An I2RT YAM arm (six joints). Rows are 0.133 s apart.
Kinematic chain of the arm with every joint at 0, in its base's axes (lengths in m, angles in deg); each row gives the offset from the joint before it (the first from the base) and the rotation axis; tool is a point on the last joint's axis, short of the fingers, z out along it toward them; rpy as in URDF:
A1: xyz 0 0 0.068 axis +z
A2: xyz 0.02 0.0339 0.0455 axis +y
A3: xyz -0.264 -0.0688 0 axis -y
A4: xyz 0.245 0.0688 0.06 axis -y
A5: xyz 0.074 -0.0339 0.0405 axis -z
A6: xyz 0.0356 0 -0.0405 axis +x
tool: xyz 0 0 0 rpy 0 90 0
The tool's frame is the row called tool.
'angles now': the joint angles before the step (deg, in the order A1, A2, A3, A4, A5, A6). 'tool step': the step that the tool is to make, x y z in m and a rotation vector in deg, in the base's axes. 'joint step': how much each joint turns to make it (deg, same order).
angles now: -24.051 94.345 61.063 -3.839 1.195 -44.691
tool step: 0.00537 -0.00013 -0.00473 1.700 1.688 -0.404
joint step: 0.324 1.711 1.560 -2.105 0.032 1.134
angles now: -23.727 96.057 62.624 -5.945 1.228 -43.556
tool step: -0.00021 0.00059 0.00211 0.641 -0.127 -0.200
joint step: 0.050 -0.225 0.313 -0.692 -0.212 0.652
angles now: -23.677 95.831 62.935 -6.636 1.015 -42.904
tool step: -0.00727 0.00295 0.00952 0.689 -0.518 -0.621
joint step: -0.043 -2.353 -0.351 -1.822 -0.087 1.015
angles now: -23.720 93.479 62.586 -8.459 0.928 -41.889
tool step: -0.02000 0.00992 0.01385 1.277 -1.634 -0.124
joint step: 0.071 -5.837 -2.972 -1.893 -0.994 1.544
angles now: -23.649 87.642 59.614 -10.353 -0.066 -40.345
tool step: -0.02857 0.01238 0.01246 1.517 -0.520 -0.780
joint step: -0.073 -7.552 -3.747 -3.930 -0.440 1.691
